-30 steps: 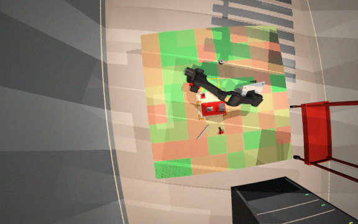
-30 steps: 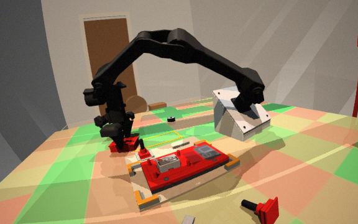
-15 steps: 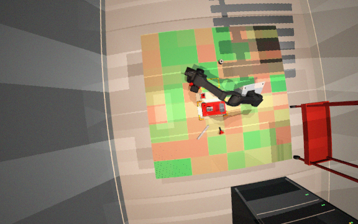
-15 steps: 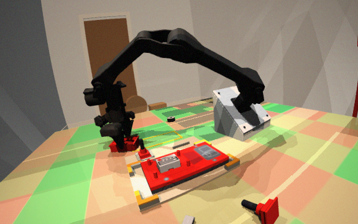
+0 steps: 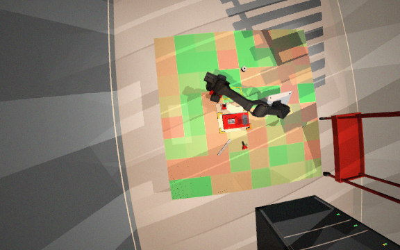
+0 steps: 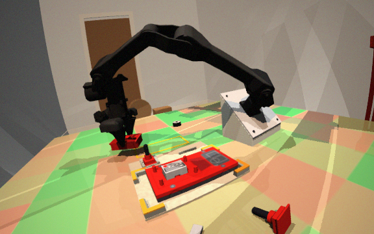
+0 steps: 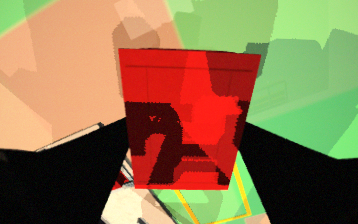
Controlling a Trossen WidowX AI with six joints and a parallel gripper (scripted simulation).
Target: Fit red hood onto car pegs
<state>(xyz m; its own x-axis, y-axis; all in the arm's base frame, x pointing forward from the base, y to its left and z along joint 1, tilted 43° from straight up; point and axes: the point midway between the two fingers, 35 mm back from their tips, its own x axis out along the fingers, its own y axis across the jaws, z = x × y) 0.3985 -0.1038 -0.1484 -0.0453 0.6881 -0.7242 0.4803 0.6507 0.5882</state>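
Now: gripper tip 24 cm to the right of the white engine block, 7 cm past it and 2 cm above it. Also, from my gripper tip: black ring: 26 cm behind, 15 cm to the right, 3 cm below; red hood: 1 cm above; grey bar: 42 cm to the left, 4 cm below, 2 cm ahead.
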